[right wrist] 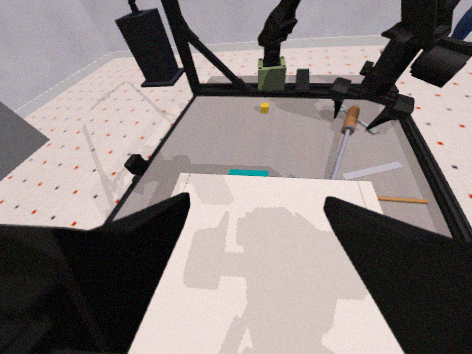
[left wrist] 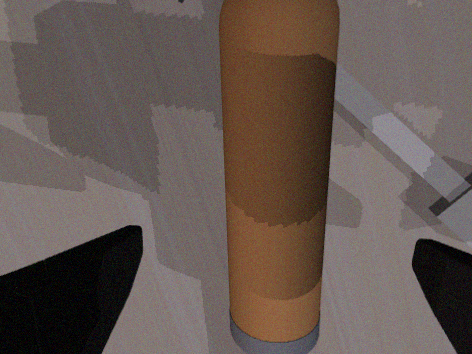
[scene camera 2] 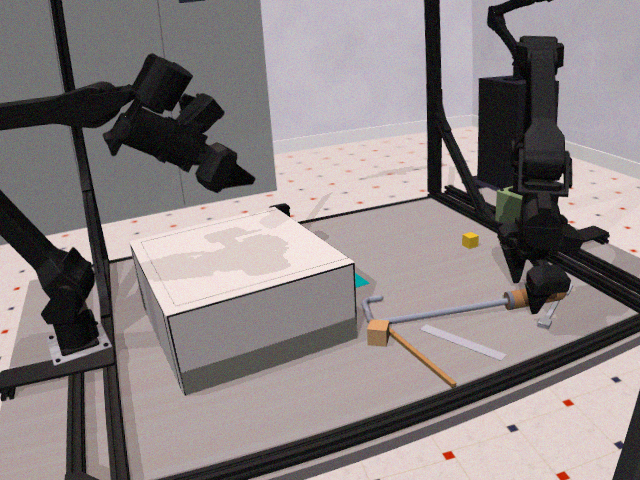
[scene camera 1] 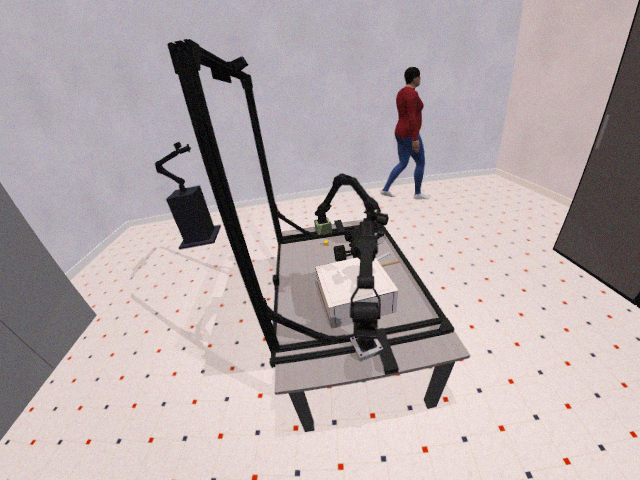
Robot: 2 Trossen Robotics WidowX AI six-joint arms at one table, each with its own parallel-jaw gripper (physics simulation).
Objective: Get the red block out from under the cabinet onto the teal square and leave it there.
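Places are measured from the left arm's base along level axes (x ahead, y left, z up), in metres.
Pixels of known places: left gripper, fingertip midpoint: [right wrist: 350,123] [left wrist: 277,245] [scene camera 2: 524,297]; right gripper, fingertip midpoint: [right wrist: 256,200] [scene camera 2: 240,171] [scene camera 1: 348,251]; left arm's base, origin of the base link: [right wrist: 271,62] [scene camera 1: 322,221]; right arm's base, origin of the base link: [scene camera 2: 77,341] [scene camera 1: 366,343].
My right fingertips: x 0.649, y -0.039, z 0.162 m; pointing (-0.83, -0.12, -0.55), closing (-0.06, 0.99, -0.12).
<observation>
Ahead of a thing's pixels: the offset from my right fingertips to its top centre. "spot": to the spot under its first point.
The white cabinet @(0.036 m ahead, 0.005 m left, 0.124 m down) [scene camera 1: 330,291] [scene camera 2: 258,310] [right wrist: 300,192] stands low at the left of scene camera 2. The red block does not show in any view. Part of the teal square @(spot: 0.216 m back, 0.001 m left, 0.260 m down) [scene camera 2: 360,280] [right wrist: 248,173] shows beside the cabinet. A hooked rod with an orange handle [scene camera 2: 518,298] [left wrist: 277,150] [right wrist: 351,117] lies on the table, its bent end near the cabinet. My left gripper [scene camera 2: 526,297] [left wrist: 277,245] [right wrist: 350,123] is open and low over the handle, one finger to each side of it in the left wrist view. My right gripper [scene camera 2: 250,180] [right wrist: 256,200] is open and empty above the cabinet.
A yellow cube @(0.495 m back, 0.015 m left, 0.235 m down) [scene camera 1: 326,242] [scene camera 2: 469,240] [right wrist: 264,107] lies behind the rod. An orange block @(0.122 m back, 0.191 m left, 0.230 m down) [scene camera 2: 377,332] with a thin stick lies at the rod's hook end, and a pale flat strip @(0.224 m back, 0.275 m left, 0.259 m down) [scene camera 2: 462,342] [right wrist: 372,170] lies nearby. A small metal tool @(spot: 0.362 m back, 0.329 m left, 0.252 m down) [scene camera 2: 544,322] lies by the handle.
</observation>
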